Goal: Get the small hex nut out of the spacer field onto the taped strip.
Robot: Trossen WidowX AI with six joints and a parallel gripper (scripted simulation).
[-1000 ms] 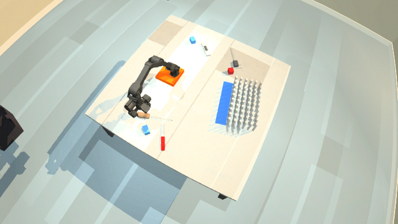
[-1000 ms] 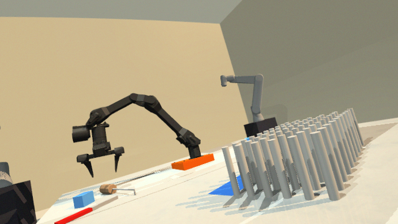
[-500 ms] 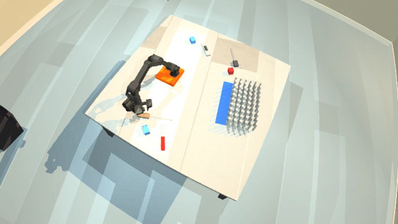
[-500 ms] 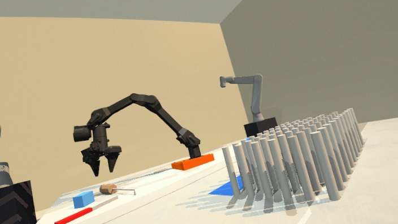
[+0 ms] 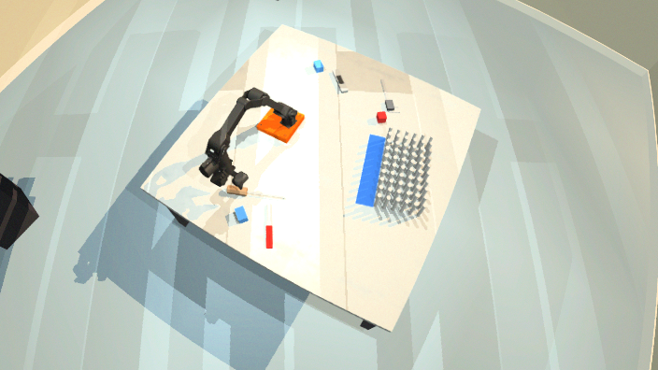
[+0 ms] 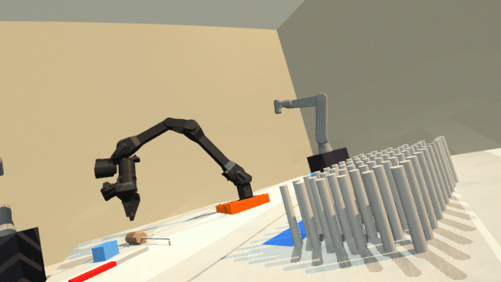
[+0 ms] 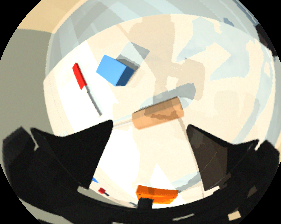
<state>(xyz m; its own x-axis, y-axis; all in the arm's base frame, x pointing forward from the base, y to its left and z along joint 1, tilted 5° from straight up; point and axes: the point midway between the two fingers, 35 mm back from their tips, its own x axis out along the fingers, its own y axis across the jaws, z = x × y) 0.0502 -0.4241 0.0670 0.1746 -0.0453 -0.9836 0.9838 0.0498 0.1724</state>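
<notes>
Now: the hook tool 90 mm ahead of my gripper tip, 70 mm below it and 60 mm to the left of it. Round my gripper tip: blue taped strip 480 mm to the left, 400 mm ahead, 80 mm below; then red-handled tool 210 mm ahead, 80 mm below, 20 mm to the right; then red block 750 mm to the left, 280 mm ahead, 60 mm below.
</notes>
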